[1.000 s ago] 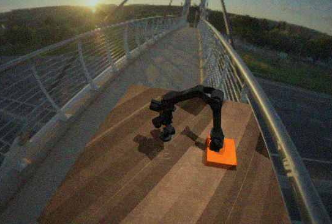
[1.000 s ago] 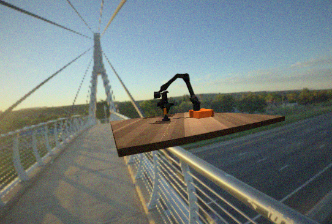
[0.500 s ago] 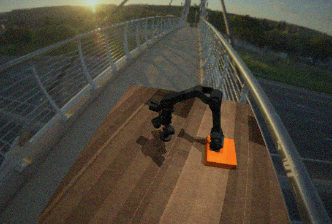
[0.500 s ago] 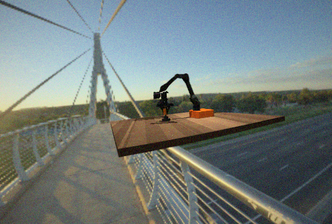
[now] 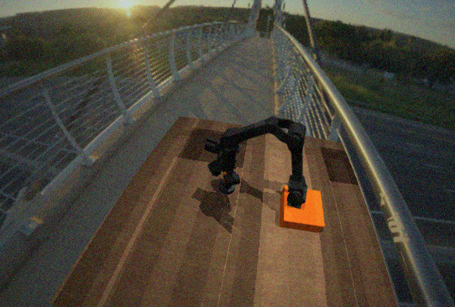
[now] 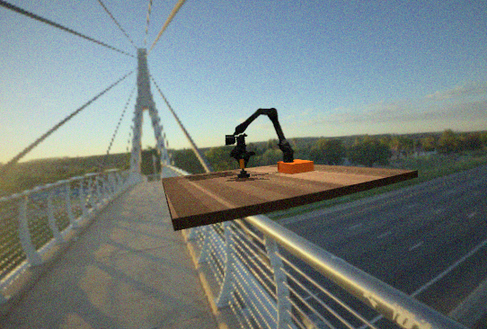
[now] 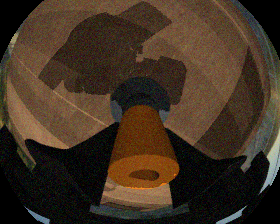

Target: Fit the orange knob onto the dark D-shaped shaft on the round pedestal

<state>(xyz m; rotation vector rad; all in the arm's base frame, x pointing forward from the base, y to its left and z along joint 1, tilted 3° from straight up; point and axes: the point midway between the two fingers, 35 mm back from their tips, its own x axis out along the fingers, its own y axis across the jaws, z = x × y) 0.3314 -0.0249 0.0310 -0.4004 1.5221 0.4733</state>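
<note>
Right now my gripper tip is 2 cm below the orange knob. Also, from my gripper tip: dark round pedestal 4 cm below.
</note>
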